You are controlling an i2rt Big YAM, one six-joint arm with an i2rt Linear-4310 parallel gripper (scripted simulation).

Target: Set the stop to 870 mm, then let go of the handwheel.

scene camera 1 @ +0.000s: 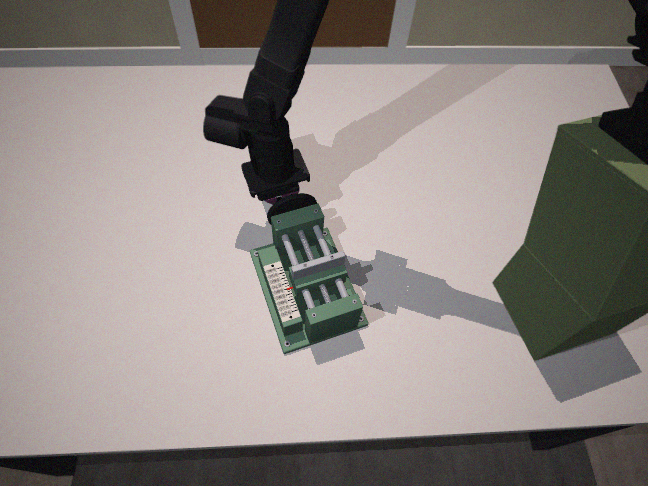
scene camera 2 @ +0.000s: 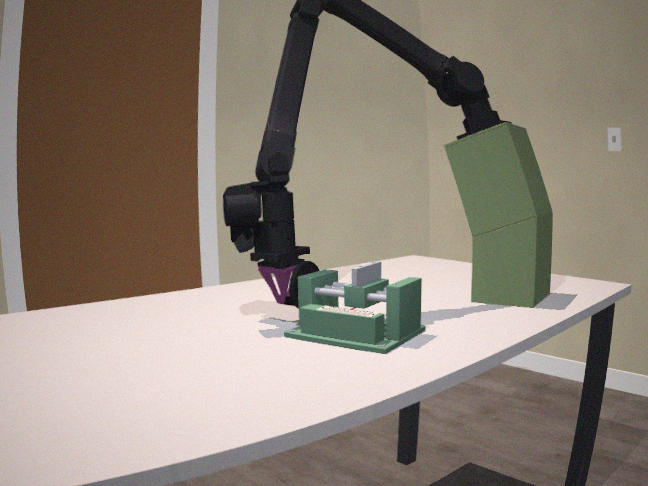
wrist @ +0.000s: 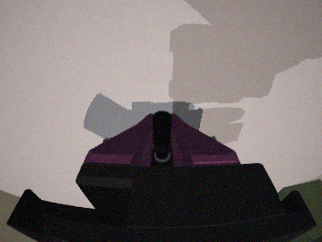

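Note:
You'd see my gripper [scene camera 2: 283, 302] here, and it's there again in scene camera 1, where I see the gripper [scene camera 1: 279, 203], and in the wrist view, with my gripper [wrist: 162, 119]. There's also a black handwheel [wrist: 161, 156].

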